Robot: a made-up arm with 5 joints. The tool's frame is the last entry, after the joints. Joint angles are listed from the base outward.
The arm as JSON. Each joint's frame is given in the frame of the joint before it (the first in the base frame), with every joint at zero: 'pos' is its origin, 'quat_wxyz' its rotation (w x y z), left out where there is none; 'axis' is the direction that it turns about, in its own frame. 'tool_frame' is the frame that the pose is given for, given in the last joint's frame.
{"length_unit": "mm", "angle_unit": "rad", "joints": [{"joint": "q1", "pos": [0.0, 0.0, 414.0], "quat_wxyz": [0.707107, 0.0, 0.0, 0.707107], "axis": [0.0, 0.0, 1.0]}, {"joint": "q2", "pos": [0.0, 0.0, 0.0], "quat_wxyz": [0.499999, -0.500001, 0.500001, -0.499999], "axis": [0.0, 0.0, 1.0]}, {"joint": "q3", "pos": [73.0, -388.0, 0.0], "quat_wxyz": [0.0, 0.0, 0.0, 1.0], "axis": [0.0, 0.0, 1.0]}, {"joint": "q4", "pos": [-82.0, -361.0, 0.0], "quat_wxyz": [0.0, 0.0, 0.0, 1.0], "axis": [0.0, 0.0, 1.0]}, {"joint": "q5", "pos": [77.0, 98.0, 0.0], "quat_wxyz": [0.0, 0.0, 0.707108, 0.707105], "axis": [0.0, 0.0, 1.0]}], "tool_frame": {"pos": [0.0, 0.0, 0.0], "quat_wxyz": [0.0, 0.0, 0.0, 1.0]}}
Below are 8 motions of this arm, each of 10 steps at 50 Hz.
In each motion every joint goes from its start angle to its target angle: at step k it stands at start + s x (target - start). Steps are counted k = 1, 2, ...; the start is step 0. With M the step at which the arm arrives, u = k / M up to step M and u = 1 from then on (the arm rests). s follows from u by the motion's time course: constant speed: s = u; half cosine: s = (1 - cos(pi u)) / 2; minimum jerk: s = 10 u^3 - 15 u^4 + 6 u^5.
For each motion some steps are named. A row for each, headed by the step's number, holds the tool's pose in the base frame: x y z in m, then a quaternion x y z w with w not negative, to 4 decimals.
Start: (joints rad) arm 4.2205 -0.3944 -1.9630 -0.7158 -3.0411
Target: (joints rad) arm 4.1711 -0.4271 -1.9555 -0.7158 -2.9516
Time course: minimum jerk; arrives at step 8
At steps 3, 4, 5, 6, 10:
3: -0.0187 -0.0339 1.2169 0.0274 0.0139 -0.8276 0.5604
4: -0.0166 -0.0292 1.2170 0.0251 0.0122 -0.8252 0.5642
5: -0.0143 -0.0245 1.2170 0.0227 0.0106 -0.8227 0.5680
6: -0.0124 -0.0209 1.2170 0.0208 0.0095 -0.8208 0.5708
10: -0.0113 -0.0188 1.2170 0.0197 0.0088 -0.8196 0.5725

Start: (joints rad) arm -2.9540 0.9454 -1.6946 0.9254 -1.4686
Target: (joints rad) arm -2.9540 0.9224 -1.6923 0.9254 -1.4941
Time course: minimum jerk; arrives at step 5
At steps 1, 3, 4, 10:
1: -0.7093 -0.1346 0.2644 -0.7343 0.6731 -0.0523 0.0700
3: -0.7109 -0.1349 0.2743 -0.7401 0.6676 -0.0489 0.0645
4: -0.7115 -0.1351 0.2784 -0.7424 0.6653 -0.0475 0.0622
10: -0.7117 -0.1351 0.2793 -0.7430 0.6648 -0.0472 0.0617

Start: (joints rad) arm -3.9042 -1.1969 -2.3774 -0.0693 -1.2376
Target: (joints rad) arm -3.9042 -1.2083 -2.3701 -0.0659 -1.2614
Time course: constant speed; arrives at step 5
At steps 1, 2, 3, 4, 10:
1: 0.4886 -0.4668 0.9649 -0.0590 0.2413 -0.8164 0.5213
2: 0.4891 -0.4673 0.9639 -0.0596 0.2413 -0.8176 0.5194
3: 0.4896 -0.4678 0.9630 -0.0602 0.2412 -0.8188 0.5174
4: 0.4901 -0.4683 0.9620 -0.0608 0.2411 -0.8200 0.5155
10: 0.4907 -0.4688 0.9610 -0.0614 0.2410 -0.8213 0.5135

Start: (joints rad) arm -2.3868 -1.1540 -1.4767 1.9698 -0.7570
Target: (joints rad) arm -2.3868 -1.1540 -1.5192 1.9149 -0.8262
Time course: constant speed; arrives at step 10
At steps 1, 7, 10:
1: 0.0732 0.0689 0.9643 0.6501 -0.6849 -0.0015 0.3291
7: 0.0788 0.0741 0.9740 0.6571 -0.6641 -0.0090 0.3564
10: 0.0817 0.0768 0.9788 0.6602 -0.6535 -0.0132 0.3699

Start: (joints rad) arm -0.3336 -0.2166 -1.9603 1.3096 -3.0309
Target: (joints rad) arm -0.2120 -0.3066 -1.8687 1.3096 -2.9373
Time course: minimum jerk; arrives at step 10
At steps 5, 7, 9, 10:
5: 0.3322 -0.0929 1.0757 0.1938 0.8867 -0.0242 0.4191
7: 0.3242 -0.0765 1.0745 0.1896 0.8877 -0.0090 0.4195
9: 0.3203 -0.0693 1.0737 0.1877 0.8882 -0.0020 0.4195
10: 0.3201 -0.0689 1.0737 0.1876 0.8882 -0.0016 0.4195

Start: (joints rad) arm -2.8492 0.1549 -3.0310 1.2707 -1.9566
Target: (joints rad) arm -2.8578 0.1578 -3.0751 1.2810 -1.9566
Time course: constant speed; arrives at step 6
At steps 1, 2, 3, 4, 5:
1: -0.2300 -0.0689 1.2368 0.6248 -0.2995 -0.5334 0.4851
2: -0.2274 -0.0678 1.2373 0.6229 -0.2992 -0.5351 0.4859
3: -0.2249 -0.0666 1.2378 0.6210 -0.2988 -0.5368 0.4867
4: -0.2223 -0.0655 1.2383 0.6191 -0.2984 -0.5384 0.4875
5: -0.2197 -0.0644 1.2387 0.6172 -0.2981 -0.5401 0.4883

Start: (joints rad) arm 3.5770 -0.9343 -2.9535 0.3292 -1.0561
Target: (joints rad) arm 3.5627 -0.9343 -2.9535 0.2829 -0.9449
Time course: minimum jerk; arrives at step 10
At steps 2, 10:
2: 0.6206 0.2880 0.9708 -0.1408 0.1535 -0.2961 0.9322
10: 0.6266 0.2807 0.9660 -0.1449 0.1781 -0.2520 0.9401

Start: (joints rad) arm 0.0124 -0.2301 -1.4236 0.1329 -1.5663
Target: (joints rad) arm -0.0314 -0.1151 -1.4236 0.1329 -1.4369
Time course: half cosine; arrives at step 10
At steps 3, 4, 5, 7, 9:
3: 0.4509 0.0015 0.9815 0.5252 0.5108 0.4895 0.4729
4: 0.4599 -0.0013 0.9742 0.5353 0.5082 0.4880 0.4659
5: 0.4698 -0.0045 0.9660 0.5464 0.5050 0.4863 0.4581
7: 0.4880 -0.0109 0.9498 0.5675 0.4983 0.4827 0.4434
9: 0.4990 -0.0151 0.9395 0.5805 0.4938 0.4803 0.4343

